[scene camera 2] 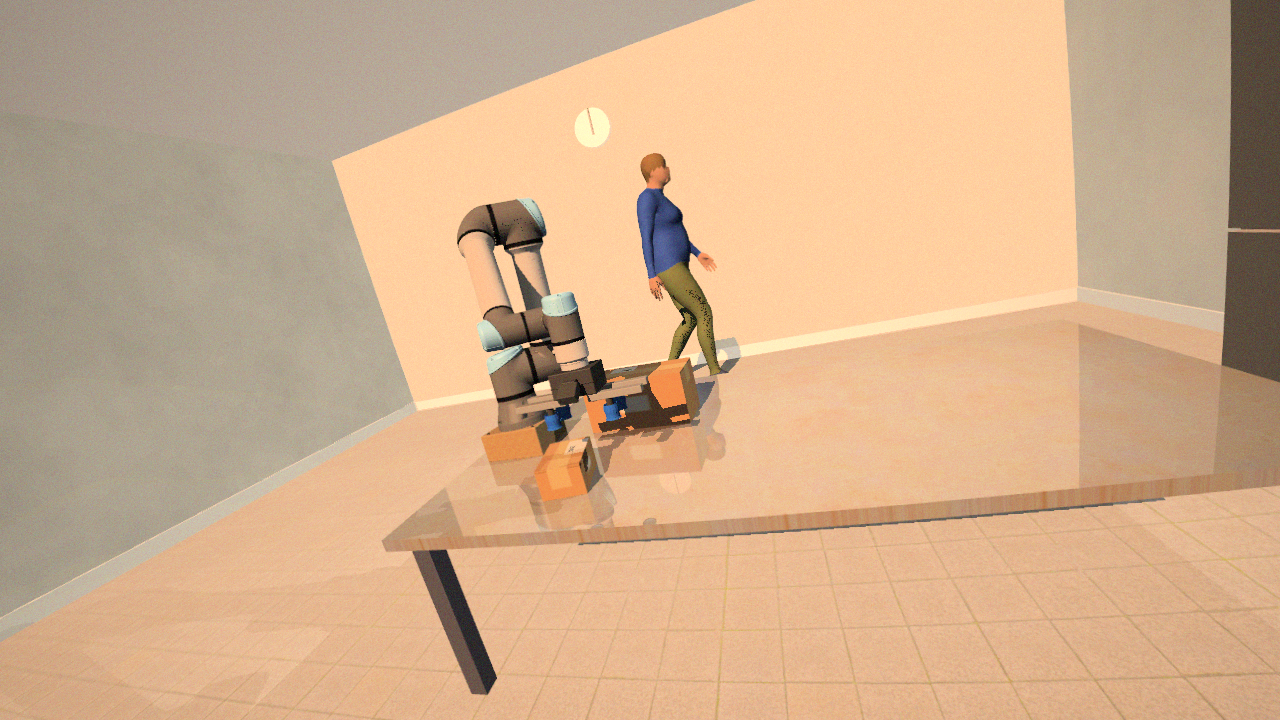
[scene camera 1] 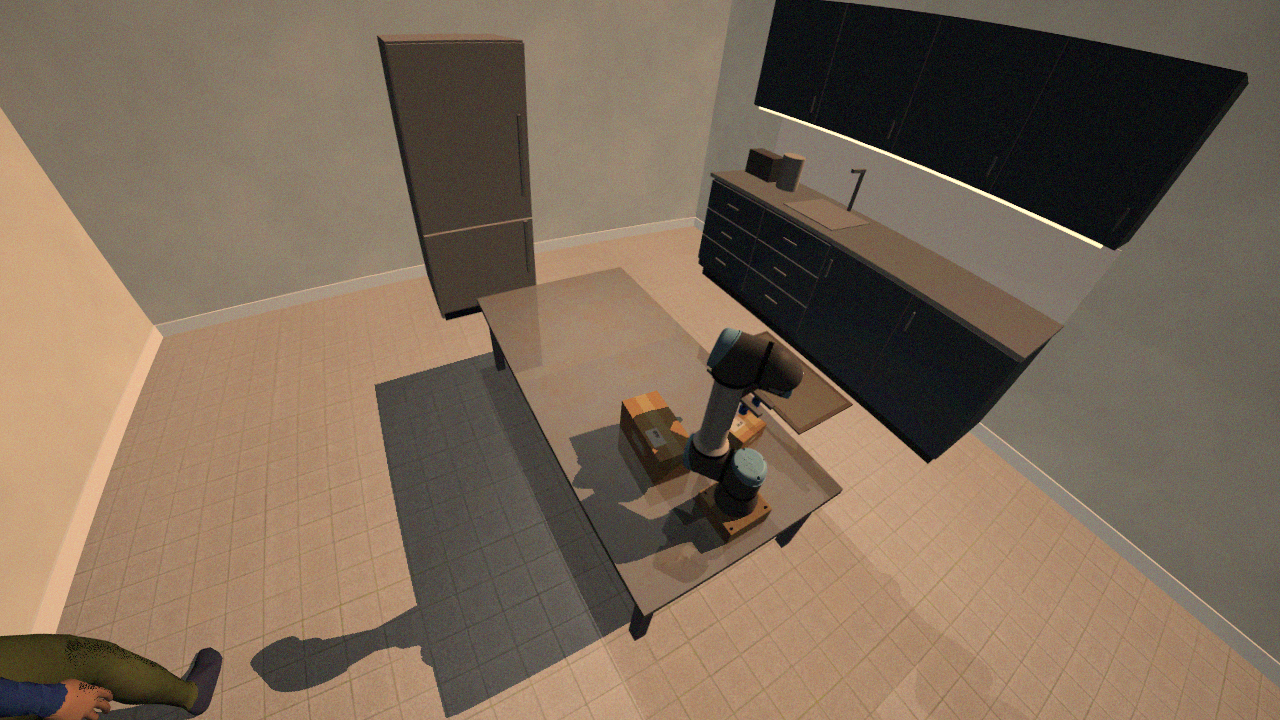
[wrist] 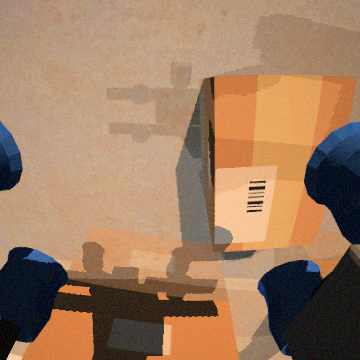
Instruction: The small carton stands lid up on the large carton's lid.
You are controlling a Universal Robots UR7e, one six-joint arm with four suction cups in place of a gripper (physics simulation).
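The small orange-brown carton stands on the table, tape strip and barcode label on top, apart from the large carton. The arm partly hides it in scene camera 1. The large carton stands on the table on the other side of the arm; the arm's shadow falls on it. Its near side shows at the bottom of the wrist view. My gripper, with four blue suction cups, is open and holds nothing. It hangs above the table between the cartons, higher than the small one.
The glossy table carries the arm's base block. A brown flat panel lies beyond the table edge, near the kitchen counter. A fridge stands at the back. A person is near the far wall.
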